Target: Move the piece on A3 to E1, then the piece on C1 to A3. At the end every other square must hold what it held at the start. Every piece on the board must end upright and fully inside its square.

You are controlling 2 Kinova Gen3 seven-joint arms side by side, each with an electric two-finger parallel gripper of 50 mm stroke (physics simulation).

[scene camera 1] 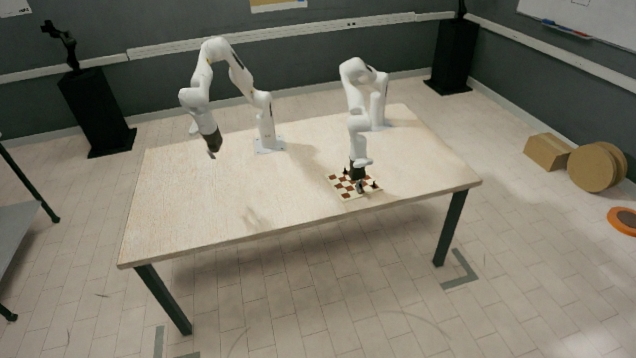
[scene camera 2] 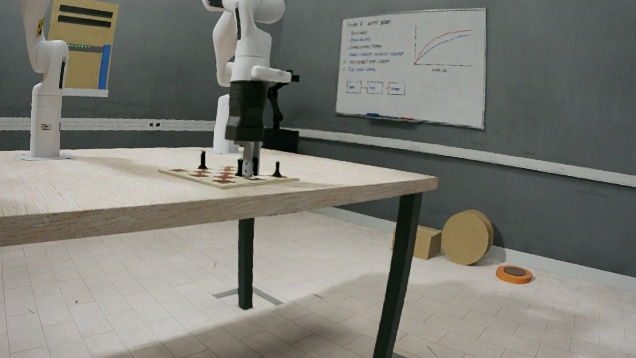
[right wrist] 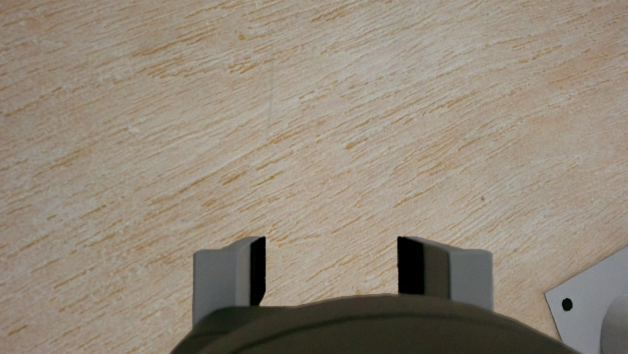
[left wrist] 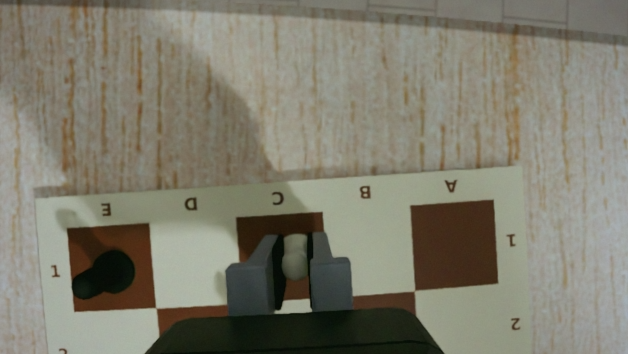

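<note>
My left gripper is low over the chessboard, shut on the white piece, which is upright over C1. A black piece stands on E1. Another black piece stands close behind the left fingers; the gripper hides its square in the left wrist view. A third black piece stands in the back row. No piece shows on A3 in scene camera 1. My right gripper is open and empty, high above the table.
The board lies on a wooden table, near its front edge. The right arm's base plate is at the table's back. The left arm's base stands behind the board.
</note>
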